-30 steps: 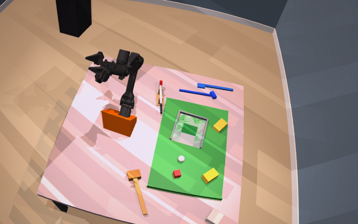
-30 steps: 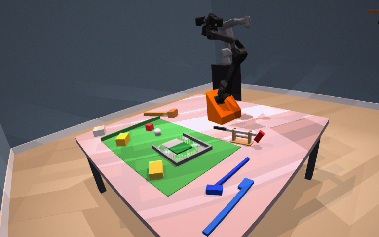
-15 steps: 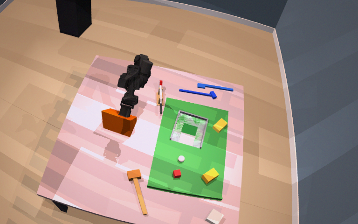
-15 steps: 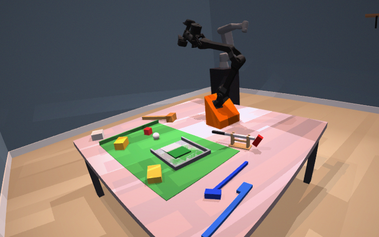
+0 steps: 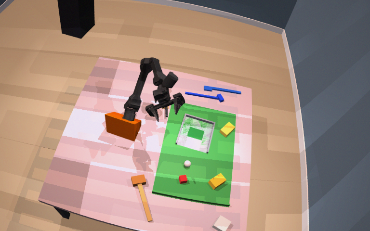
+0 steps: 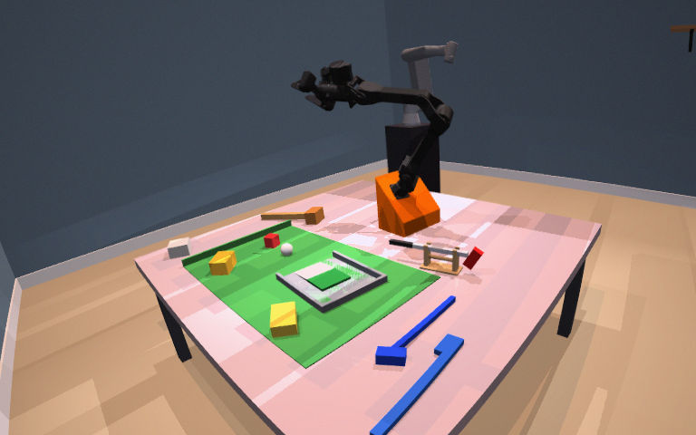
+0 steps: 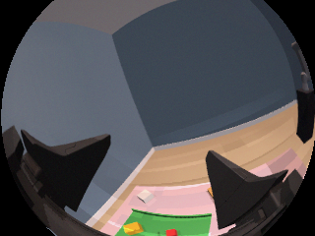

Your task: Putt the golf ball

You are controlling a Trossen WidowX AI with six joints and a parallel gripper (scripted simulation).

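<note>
Right now my gripper tip is 140 mm past the red putter, 490 mm to the right of it and 480 mm above it. Round my gripper tip: red cube (170 mm ahead, 20 mm to the right, 510 mm below); then white golf ball (160 mm ahead, 90 mm to the left, 510 mm below).
</note>
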